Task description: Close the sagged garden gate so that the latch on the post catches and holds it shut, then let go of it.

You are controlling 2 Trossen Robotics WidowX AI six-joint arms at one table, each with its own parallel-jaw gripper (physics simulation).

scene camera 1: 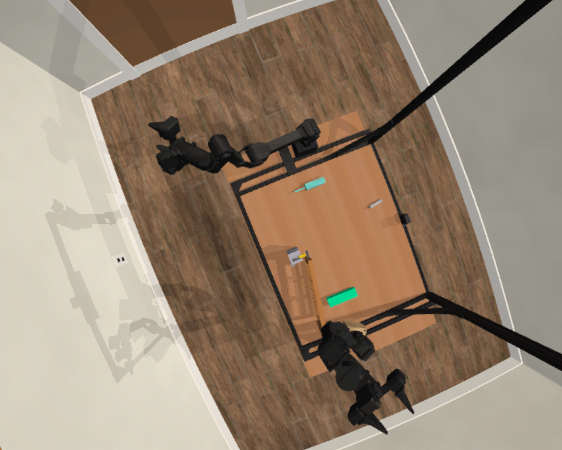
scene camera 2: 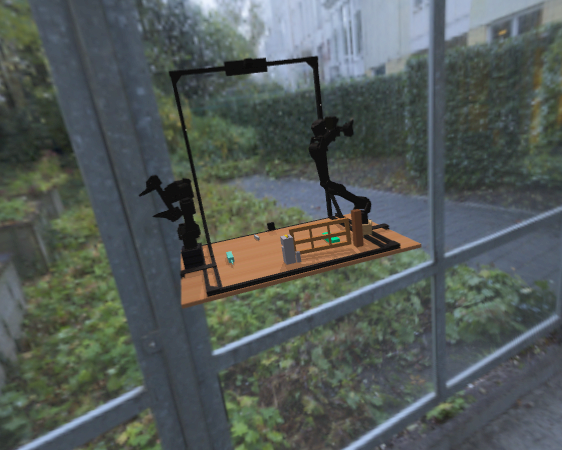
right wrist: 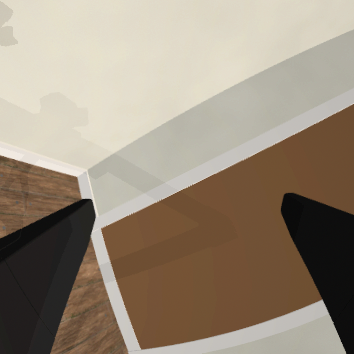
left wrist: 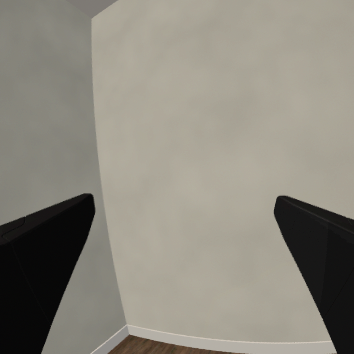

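Note:
The orange-brown lattice gate stands upright on the table, between the brown post and the grey latch post. Its free end is close beside the latch post, by a yellow piece; whether the latch has caught it is too small to tell. My left gripper is open and empty, raised beyond the table edge, far from the gate. My right gripper is open and empty, off the table on the opposite side.
A green block lies behind the gate in scene camera 2. A teal tool lies near the right arm's base, and a small grey bar near the far edge. Black frame rails border the table.

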